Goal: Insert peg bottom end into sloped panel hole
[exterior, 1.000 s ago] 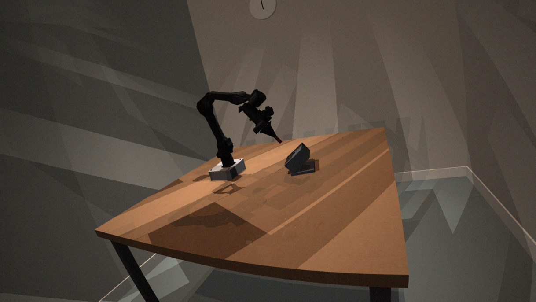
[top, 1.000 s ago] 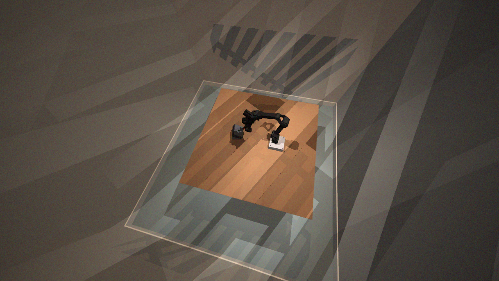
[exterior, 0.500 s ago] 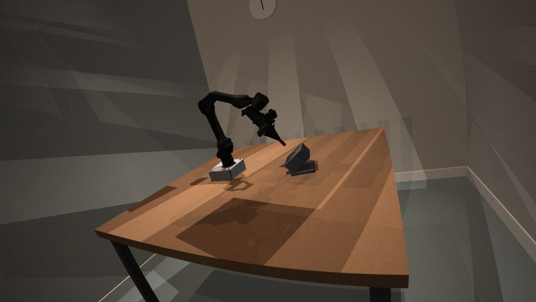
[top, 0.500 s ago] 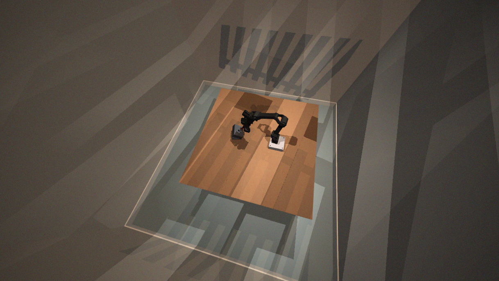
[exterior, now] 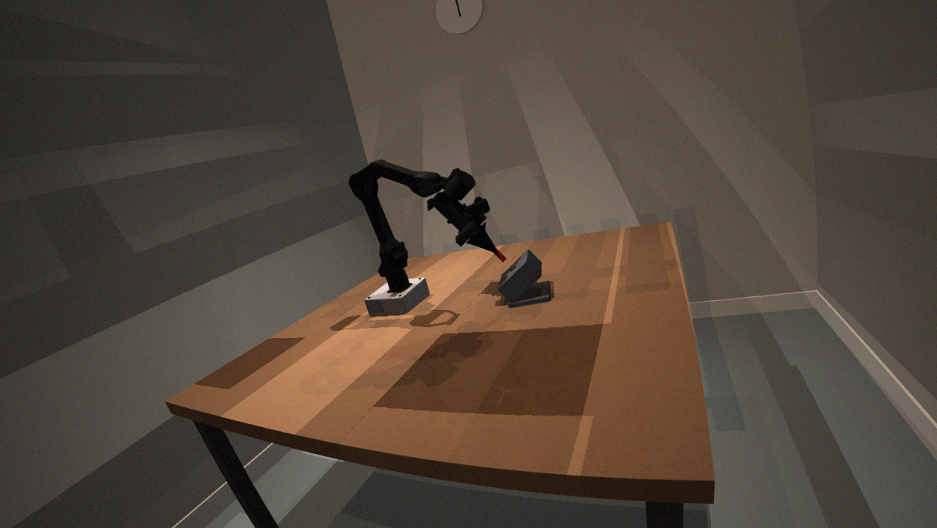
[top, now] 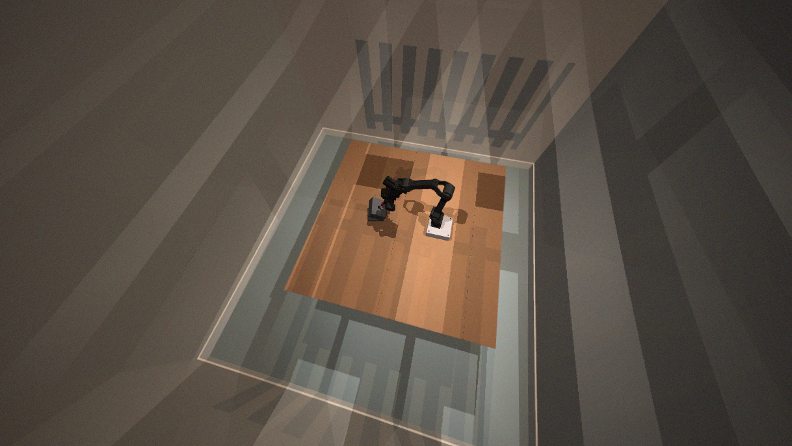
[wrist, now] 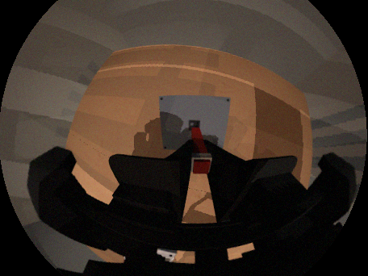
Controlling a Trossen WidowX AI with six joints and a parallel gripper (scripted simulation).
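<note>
Right now the dark grey sloped panel is 8 cm below my gripper tip, 5 cm ahead of it and 2 cm to the left of it. Also, from my gripper tip: red peg: 1 cm behind, 1 cm above.
</note>
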